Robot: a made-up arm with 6 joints. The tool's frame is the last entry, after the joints. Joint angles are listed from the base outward.
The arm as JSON. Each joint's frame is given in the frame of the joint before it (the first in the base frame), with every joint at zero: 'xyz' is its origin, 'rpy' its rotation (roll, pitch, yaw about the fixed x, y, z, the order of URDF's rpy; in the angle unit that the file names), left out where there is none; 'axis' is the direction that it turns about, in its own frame. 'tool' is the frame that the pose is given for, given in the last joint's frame.
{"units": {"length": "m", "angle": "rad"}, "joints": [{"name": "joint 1", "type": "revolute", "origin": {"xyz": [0.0, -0.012, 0.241]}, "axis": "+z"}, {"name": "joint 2", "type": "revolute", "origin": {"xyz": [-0.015, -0.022, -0.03]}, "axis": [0.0, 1.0, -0.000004]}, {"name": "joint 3", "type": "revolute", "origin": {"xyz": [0.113, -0.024, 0.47]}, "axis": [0.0, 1.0, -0.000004]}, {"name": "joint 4", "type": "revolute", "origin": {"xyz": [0.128, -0.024, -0.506]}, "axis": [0.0, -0.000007, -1.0]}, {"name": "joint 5", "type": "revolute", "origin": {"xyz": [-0.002, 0.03, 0.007]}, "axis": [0.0, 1.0, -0.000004]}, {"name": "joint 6", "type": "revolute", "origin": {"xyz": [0.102, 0.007, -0.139]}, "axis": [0.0, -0.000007, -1.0]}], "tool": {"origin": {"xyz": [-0.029, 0.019, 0.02], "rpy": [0.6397, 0.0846, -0.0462]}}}
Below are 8 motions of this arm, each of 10 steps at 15 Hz.
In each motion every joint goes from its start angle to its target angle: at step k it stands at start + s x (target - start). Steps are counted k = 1, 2, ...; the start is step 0. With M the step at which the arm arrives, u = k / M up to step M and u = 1 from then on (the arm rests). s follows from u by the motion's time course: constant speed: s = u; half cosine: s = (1 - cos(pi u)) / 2; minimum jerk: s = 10 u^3 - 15 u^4 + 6 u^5.
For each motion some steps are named. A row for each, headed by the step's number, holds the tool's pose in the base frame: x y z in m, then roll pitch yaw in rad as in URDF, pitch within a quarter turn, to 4 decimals.
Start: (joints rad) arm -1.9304 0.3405 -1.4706 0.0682 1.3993 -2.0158
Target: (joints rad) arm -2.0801 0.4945 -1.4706 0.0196 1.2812 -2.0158
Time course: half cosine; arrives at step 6
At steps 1, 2, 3, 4, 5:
1: -0.3524 -0.7534 0.3690 0.8672 -0.0764 0.0098
2: -0.3763 -0.7497 0.3467 0.8765 -0.0709 -0.0155
3: -0.4086 -0.7425 0.3158 0.8892 -0.0637 -0.0492
4: -0.4402 -0.7328 0.2847 0.9017 -0.0569 -0.0822
5: -0.4629 -0.7243 0.2616 0.9107 -0.0522 -0.1058

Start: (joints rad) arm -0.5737 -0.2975 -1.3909 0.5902 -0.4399 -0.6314
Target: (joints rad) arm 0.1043 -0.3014 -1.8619 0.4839 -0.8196 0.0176
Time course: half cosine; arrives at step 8
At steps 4, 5, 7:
4: 0.3526 -0.1923 1.1281 -2.9604 -0.6646 -3.1157
5: 0.3200 -0.1358 1.1669 -2.9630 -0.4635 -2.9267
7: 0.2551 -0.0759 1.2098 -2.9188 -0.1843 -2.6591

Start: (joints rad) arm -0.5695 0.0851 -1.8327 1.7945 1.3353 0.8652
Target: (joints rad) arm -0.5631 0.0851 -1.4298 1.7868 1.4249 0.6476
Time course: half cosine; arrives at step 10
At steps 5, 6, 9, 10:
5: 0.6455 -0.4068 0.8736 2.6173 0.8137 -0.4067
6: 0.6545 -0.4093 0.8349 2.6136 0.8414 -0.4017
9: 0.6666 -0.4106 0.7535 2.6105 0.8984 -0.3869
10: 0.6672 -0.4105 0.7472 2.6105 0.9027 -0.3855

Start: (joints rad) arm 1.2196 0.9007 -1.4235 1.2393 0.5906 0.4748
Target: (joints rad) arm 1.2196 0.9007 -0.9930 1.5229 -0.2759 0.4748
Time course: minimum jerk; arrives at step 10
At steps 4, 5, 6, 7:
4: 0.3819 0.7557 -0.1006 0.8824 0.4474 -0.5056
5: 0.3909 0.7079 -0.1236 0.8640 0.3132 -0.6138
6: 0.3972 0.6565 -0.1407 0.8553 0.1669 -0.7072
7: 0.4002 0.6113 -0.1502 0.8546 0.0349 -0.7761

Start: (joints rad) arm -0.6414 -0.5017 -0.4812 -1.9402 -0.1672 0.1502
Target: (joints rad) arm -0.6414 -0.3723 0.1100 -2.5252 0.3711 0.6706
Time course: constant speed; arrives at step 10
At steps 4, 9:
4: 0.2171 -0.2318 0.2266 -0.0790 0.2247 0.9979
9: 0.0786 -0.1898 0.1006 0.0812 0.3737 0.9946

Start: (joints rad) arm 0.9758 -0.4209 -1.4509 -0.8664 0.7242 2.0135
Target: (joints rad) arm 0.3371 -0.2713 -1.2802 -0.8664 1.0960 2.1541
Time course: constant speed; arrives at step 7
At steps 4, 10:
4: 0.5205 0.2908 0.8466 1.6758 -0.3487 -1.4301
10: 0.6293 0.1315 0.7402 1.4662 -0.4122 -1.7793

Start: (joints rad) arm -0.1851 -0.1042 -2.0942 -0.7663 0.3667 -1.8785
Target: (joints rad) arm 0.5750 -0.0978 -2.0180 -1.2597 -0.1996 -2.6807
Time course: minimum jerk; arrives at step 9
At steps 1, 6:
1: 0.4638 -0.1326 1.1940 -1.5488 0.7941 0.6042
6: 0.4159 0.2185 1.1604 -3.0979 0.7287 -0.2357

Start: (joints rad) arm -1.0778 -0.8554 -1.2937 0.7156 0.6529 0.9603
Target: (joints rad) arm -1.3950 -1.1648 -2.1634 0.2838 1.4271 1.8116
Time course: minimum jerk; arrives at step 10
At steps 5, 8, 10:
5: -0.0554 0.1863 1.2098 2.3842 0.0379 -2.2822
8: -0.0845 0.5103 1.1414 2.5318 0.1648 -2.4877
10: -0.0829 0.5501 1.1226 2.5580 0.1919 -2.5130

